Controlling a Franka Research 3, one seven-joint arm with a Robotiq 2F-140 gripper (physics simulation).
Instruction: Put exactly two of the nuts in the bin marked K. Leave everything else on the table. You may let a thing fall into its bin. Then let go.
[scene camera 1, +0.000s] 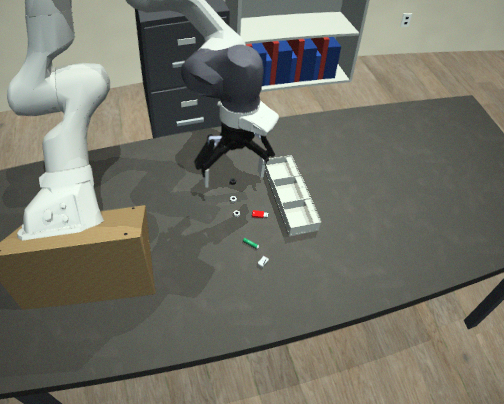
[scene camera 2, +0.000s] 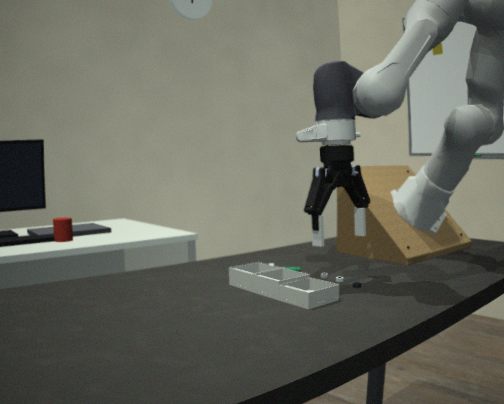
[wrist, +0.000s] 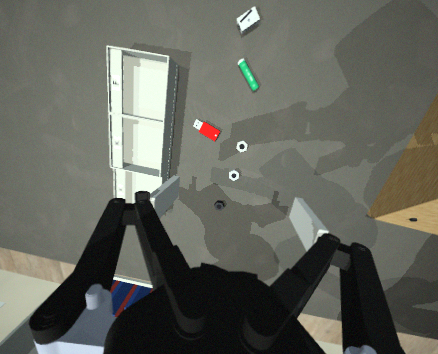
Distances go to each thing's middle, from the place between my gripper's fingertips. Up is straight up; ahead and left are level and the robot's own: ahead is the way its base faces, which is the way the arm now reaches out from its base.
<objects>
My gripper is now 15 cm short of the white three-compartment tray (scene camera 2: 293, 287), 4 cm to the left of it and 7 cm above it.
</objects>
